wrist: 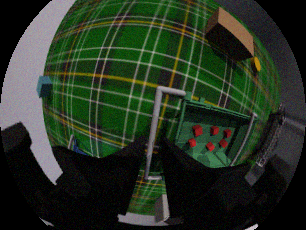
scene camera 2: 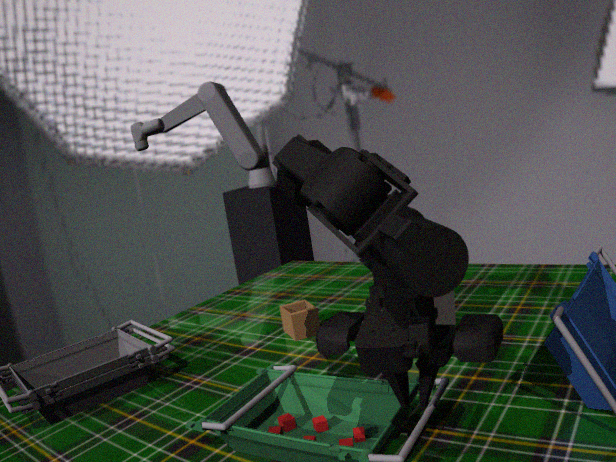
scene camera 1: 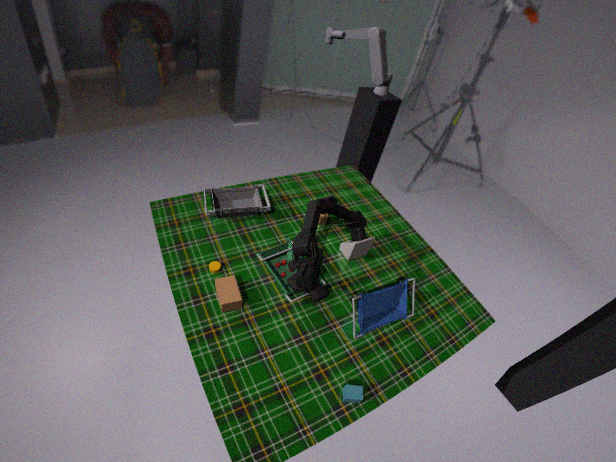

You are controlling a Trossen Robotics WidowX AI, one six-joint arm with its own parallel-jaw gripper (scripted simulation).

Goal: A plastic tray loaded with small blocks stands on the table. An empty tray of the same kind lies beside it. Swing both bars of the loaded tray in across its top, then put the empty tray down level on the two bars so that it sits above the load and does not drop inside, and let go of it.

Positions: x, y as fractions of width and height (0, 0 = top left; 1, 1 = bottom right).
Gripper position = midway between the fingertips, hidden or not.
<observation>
I see my gripper (scene camera 2: 0.67, 0.88), a blue tray (scene camera 1: 0.61, 0.67), a tan box (scene camera 1: 0.37, 0.63) and a tan box (scene camera 2: 0.49, 0.69).
My gripper shows as well in the wrist view (wrist: 0.50, 0.61).
</observation>
